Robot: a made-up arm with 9 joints. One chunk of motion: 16 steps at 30 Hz.
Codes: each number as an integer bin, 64 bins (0 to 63) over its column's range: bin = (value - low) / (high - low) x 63, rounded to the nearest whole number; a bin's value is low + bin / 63 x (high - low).
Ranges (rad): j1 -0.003..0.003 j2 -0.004..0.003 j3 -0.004..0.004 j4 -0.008..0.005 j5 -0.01..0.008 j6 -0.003..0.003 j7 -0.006..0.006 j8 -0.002..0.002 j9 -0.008..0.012
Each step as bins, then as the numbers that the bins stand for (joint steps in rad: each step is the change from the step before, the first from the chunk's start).
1 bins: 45 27 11 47 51 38 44 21 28
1 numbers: 0.00129 -0.00100 -0.00260 0.00170 0.00457 0.00062 0.00238 -0.00067 0.00089
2 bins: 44 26 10 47 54 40 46 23 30
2 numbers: 0.00119 -0.00111 -0.00273 0.00170 0.00543 0.00081 0.00276 -0.00054 0.00152
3 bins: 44 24 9 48 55 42 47 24 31
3 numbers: 0.00119 -0.00133 -0.00286 0.00190 0.00571 0.00100 0.00295 -0.00048 0.00184
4 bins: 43 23 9 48 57 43 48 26 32
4 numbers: 0.00110 -0.00144 -0.00286 0.00190 0.00629 0.00110 0.00314 -0.00035 0.00216
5 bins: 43 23 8 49 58 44 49 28 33
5 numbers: 0.00110 -0.00144 -0.00298 0.00211 0.00657 0.00119 0.00333 -0.00022 0.00248
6 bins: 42 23 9 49 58 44 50 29 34
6 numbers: 0.00100 -0.00144 -0.00286 0.00211 0.00657 0.00119 0.00352 -0.00016 0.00279
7 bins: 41 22 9 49 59 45 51 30 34
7 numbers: 0.00090 -0.00156 -0.00286 0.00211 0.00686 0.00129 0.00371 -0.00010 0.00279
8 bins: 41 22 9 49 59 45 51 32 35
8 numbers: 0.00090 -0.00156 -0.00286 0.00211 0.00686 0.00129 0.00371 0.00003 0.00311
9 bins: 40 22 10 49 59 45 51 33 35
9 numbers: 0.00081 -0.00156 -0.00273 0.00211 0.00686 0.00129 0.00371 0.00010 0.00311
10 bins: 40 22 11 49 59 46 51 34 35
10 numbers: 0.00081 -0.00156 -0.00260 0.00211 0.00686 0.00138 0.00371 0.00016 0.00311
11 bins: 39 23 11 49 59 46 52 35 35
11 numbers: 0.00071 -0.00144 -0.00260 0.00211 0.00686 0.00138 0.00390 0.00022 0.00311
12 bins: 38 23 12 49 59 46 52 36 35
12 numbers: 0.00062 -0.00144 -0.00248 0.00211 0.00686 0.00138 0.00390 0.00029 0.00311
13 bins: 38 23 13 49 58 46 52 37 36
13 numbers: 0.00062 -0.00144 -0.00235 0.00211 0.00657 0.00138 0.00390 0.00035 0.00343
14 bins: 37 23 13 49 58 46 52 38 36
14 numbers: 0.00052 -0.00144 -0.00235 0.00211 0.00657 0.00138 0.00390 0.00041 0.00343
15 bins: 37 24 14 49 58 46 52 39 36
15 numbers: 0.00052 -0.00133 -0.00222 0.00211 0.00657 0.00138 0.00390 0.00048 0.00343
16 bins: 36 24 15 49 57 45 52 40 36
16 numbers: 0.00043 -0.00133 -0.00210 0.00211 0.00629 0.00129 0.00390 0.00054 0.00343
